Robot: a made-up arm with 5 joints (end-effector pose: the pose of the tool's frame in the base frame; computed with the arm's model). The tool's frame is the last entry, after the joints.
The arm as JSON. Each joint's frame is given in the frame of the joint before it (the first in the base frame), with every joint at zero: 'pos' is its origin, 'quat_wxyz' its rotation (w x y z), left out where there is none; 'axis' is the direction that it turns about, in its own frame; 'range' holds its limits. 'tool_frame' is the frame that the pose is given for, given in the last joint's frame.
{
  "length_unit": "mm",
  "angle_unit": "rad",
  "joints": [
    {
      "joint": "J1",
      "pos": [
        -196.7,
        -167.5,
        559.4
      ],
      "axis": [
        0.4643,
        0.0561,
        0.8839
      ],
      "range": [
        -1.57,
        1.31
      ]
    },
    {
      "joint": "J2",
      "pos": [
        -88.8,
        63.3,
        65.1
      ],
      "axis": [
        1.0,
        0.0,
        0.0
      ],
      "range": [
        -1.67,
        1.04
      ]
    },
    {
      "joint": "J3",
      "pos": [
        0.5,
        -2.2,
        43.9
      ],
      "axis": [
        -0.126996,
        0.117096,
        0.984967
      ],
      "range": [
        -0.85,
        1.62
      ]
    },
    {
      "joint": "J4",
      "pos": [
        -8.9,
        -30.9,
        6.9
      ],
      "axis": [
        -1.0,
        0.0,
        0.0
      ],
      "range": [
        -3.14,
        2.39
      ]
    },
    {
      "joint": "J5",
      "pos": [
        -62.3,
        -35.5,
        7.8
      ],
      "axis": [
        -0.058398,
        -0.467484,
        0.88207
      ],
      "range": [
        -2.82,
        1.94
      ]
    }
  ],
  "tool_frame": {
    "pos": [
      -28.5,
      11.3,
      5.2
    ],
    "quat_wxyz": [
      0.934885,
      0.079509,
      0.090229,
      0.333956
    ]
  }
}
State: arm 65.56 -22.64 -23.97 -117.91 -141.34
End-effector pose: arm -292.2 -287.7 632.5 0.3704 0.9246 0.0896 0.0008
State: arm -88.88 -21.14 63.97 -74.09 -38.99
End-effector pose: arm -166.5 -18.1 653.0 0.4495 0.2712 -0.3424 0.7792
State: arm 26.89 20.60 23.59 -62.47 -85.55
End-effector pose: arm -290.2 -261.6 640.9 0.5661 0.6812 0.2231 0.4072
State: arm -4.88 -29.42 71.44 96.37 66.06
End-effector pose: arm -285.5 -103.4 771.2 0.6375 -0.3516 -0.6273 0.2765
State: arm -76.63 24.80 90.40 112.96 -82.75
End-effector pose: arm -221.3 -53.7 619.4 -0.7238 -0.2321 -0.2039 0.6169
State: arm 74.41 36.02 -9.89 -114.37 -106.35
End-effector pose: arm -251.5 -316.2 587.2 -0.3971 -0.7902 -0.1966 0.4234
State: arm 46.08 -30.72 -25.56 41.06 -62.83
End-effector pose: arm -368.8 -239.7 694.9 -0.1342 0.0700 -0.1295 0.9800
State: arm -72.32 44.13 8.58 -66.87 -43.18
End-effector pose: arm -276.8 -14.0 559.8 0.6712 -0.2751 -0.0337 0.6875
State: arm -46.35 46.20 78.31 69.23 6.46
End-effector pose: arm -301.9 -147.1 632.0 -0.5690 -0.0176 0.4480 0.6894
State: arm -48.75 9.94 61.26 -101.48 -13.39
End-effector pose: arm -294.2 -102.6 645.0 0.7419 0.1069 0.2590 0.6092
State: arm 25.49 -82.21 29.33 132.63 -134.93
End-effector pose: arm -351.4 -122.9 676.5 -0.4837 -0.8093 0.0399 0.3308
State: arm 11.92 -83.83 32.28 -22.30 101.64
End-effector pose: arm -315.5 -124.2 752.9 -0.1301 0.3006 0.9416 0.0785
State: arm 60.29 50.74 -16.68 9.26 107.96
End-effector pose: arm -283.9 -338.5 557.3 0.3385 -0.5838 0.7204 0.1600
